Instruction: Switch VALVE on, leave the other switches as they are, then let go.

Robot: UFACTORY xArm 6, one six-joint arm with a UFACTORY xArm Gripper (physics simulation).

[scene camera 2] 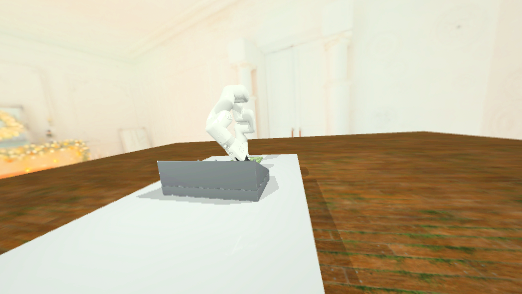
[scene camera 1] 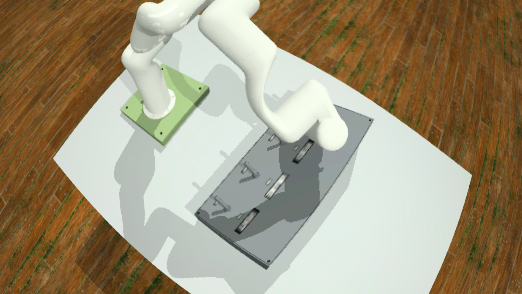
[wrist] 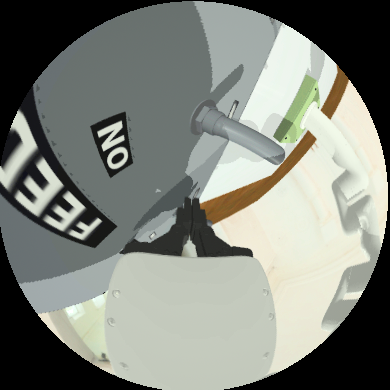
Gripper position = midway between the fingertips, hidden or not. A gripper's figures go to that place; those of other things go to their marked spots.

Labels:
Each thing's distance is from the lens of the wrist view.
my gripper (wrist: 189, 206): 0.14 m
feed lever (wrist: 225, 127): 0.06 m

